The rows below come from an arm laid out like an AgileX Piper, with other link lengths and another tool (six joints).
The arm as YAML. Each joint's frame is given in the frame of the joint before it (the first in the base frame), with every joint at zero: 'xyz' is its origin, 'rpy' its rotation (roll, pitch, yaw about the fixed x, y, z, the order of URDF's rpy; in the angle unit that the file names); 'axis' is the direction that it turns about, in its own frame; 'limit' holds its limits. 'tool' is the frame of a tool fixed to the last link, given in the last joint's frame.
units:
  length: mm
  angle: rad
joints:
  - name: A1
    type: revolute
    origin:
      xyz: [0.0, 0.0, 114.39]
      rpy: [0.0, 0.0, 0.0]
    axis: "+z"
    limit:
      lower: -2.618
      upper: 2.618
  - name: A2
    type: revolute
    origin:
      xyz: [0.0, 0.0, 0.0]
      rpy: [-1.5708, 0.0, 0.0]
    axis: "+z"
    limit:
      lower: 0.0
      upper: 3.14
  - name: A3
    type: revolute
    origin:
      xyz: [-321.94, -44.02, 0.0]
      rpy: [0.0, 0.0, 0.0]
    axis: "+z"
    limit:
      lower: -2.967
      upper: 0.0
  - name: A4
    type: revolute
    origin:
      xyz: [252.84, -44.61, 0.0]
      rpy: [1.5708, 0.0, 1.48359]
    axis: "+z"
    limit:
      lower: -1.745
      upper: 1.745
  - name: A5
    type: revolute
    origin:
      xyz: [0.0, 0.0, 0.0]
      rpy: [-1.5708, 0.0, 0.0]
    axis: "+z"
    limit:
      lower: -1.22
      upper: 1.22
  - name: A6
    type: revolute
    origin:
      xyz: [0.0, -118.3, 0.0]
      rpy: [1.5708, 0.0, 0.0]
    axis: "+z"
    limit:
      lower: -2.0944
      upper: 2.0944
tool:
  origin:
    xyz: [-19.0, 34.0, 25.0]
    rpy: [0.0, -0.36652, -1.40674]
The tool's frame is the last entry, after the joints.
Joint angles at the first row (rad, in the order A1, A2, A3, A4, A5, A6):
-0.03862 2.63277 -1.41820 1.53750 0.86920 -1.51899
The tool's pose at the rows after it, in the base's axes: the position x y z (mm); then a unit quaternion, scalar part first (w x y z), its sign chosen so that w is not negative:
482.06 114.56 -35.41 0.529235 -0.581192 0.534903 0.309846
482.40 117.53 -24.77 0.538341 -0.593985 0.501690 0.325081
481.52 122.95 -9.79 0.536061 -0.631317 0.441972 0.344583
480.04 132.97 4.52 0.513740 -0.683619 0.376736 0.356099
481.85 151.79 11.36 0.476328 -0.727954 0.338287 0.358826
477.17 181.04 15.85 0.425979 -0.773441 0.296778 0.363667
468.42 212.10 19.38 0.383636 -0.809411 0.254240 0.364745
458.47 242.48 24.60 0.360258 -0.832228 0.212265 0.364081
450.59 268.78 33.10 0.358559 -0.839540 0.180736 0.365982
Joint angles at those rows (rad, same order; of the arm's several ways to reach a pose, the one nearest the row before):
-0.04072 2.63284 -1.43183 1.53432 0.91022 -1.52238
-0.04300 2.63283 -1.46511 1.49532 0.97125 -1.52711
-0.04036 2.63180 -1.53501 1.39446 1.05171 -1.52919
-0.02014 2.62516 -1.62202 1.26348 1.11078 -1.52136
0.02571 2.62515 -1.71235 1.14222 1.12301 -1.46549
0.09712 2.62513 -1.79563 1.01110 1.13500 -1.40063
0.17236 2.62513 -1.85784 0.91395 1.14567 -1.36114
0.24161 2.62515 -1.90364 0.86757 1.15547 -1.35053
0.29470 2.62515 -1.93916 0.87162 1.16772 -1.35029

